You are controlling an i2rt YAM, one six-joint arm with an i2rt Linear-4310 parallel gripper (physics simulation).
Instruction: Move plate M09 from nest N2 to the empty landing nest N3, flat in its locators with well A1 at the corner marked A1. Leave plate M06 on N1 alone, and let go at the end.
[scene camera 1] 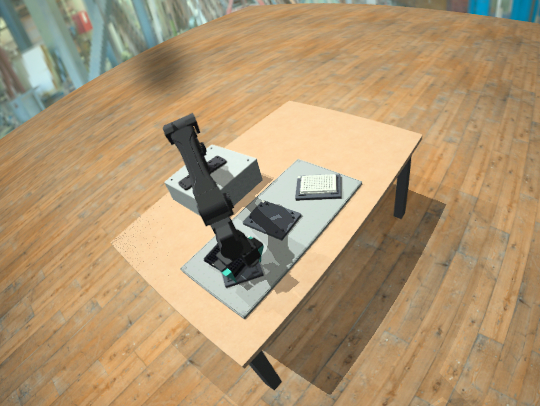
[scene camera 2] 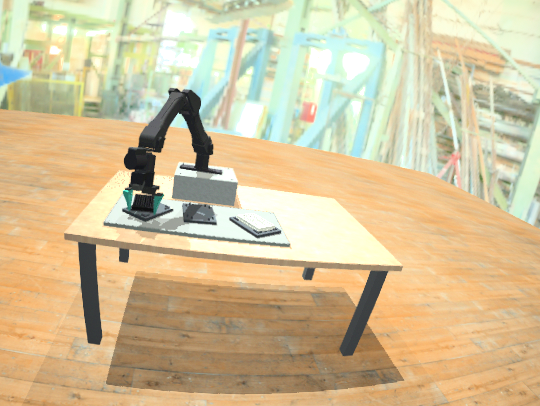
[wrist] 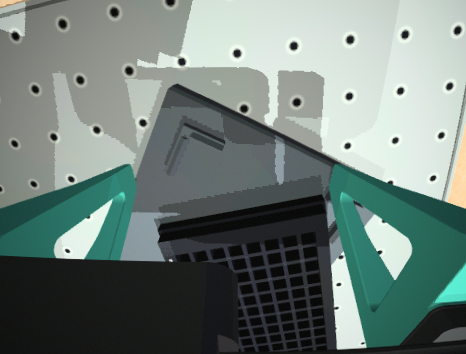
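A black well plate (scene camera 1: 215,257) (scene camera 2: 143,201) (wrist: 285,270), apparently M09, rests askew and tilted on the dark nest (scene camera 1: 250,276) (scene camera 2: 162,210) (wrist: 250,160) at one end of the board, turned relative to its corner locators. My gripper (scene camera 1: 244,261) (scene camera 2: 143,209) (wrist: 232,175) is open, with one teal finger on each side of the plate and gaps visible in the wrist view. The middle nest (scene camera 1: 287,220) (scene camera 2: 200,213) holds no plate. A white plate (scene camera 1: 318,184) (scene camera 2: 256,223), apparently M06, sits flat on the far-end nest. Nest labels and mark A1 are unreadable; the camera housing hides part of the black plate.
The nests stand on a pale perforated board (scene camera 1: 312,217) (scene camera 2: 225,233) (wrist: 370,65) on the wooden table (scene camera 1: 350,125) (scene camera 2: 325,230). The arm's grey base block (scene camera 1: 242,180) (scene camera 2: 205,189) stands behind the board, near the middle nest. The arm reaches over the board's end.
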